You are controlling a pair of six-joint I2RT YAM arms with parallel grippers.
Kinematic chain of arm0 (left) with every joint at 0, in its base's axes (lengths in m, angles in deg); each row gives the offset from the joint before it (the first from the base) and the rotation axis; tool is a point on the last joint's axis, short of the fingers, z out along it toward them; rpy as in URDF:
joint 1: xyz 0 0 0.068 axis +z
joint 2: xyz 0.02 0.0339 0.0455 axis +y
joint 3: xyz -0.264 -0.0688 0 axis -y
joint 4: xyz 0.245 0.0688 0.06 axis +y
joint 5: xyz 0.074 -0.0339 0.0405 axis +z
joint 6: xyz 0.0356 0 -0.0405 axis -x
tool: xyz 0 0 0 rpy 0 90 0
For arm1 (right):
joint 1: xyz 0 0 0.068 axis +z
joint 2: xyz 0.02 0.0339 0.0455 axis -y
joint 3: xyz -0.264 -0.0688 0 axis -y
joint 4: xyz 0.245 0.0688 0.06 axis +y
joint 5: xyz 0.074 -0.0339 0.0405 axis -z
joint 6: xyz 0.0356 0 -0.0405 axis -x
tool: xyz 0 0 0 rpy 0 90 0
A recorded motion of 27 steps. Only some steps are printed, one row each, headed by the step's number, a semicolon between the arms.
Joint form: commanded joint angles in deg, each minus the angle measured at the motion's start. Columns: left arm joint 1, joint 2, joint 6, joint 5, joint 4, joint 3; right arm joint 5, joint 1, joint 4, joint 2, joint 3, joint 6.
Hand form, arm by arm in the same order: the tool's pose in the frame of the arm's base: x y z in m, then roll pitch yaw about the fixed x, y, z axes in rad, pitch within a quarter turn. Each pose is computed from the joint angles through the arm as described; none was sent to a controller.
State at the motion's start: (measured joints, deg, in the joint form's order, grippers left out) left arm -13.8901 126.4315 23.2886 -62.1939 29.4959 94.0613; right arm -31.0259 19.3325 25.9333 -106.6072 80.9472 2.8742
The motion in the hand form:
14: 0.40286 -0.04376 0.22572 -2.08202 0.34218 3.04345; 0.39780 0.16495 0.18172 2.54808 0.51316 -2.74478
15: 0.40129 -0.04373 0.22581 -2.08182 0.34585 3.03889; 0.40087 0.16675 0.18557 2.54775 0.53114 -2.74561
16: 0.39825 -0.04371 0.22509 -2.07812 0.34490 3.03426; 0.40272 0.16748 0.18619 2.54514 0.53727 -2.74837
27: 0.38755 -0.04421 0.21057 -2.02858 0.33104 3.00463; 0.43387 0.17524 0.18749 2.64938 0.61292 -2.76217
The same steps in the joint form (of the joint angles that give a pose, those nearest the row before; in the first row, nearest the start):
14: 12.13 -10.76 -31.01 0.40 25.43 -0.63; -4.39 0.44 5.45 -10.81 5.44 0.29
15: 12.13 -11.03 -31.54 0.32 25.61 -0.98; -4.39 0.53 5.09 -10.99 6.40 0.12
16: 12.13 -11.47 -32.16 0.06 25.87 -1.77; -4.48 0.53 4.83 -11.25 6.85 -0.06
27: 12.13 -11.29 -37.08 -2.93 27.98 -4.94; 1.76 0.53 2.11 -16.35 14.32 -1.11

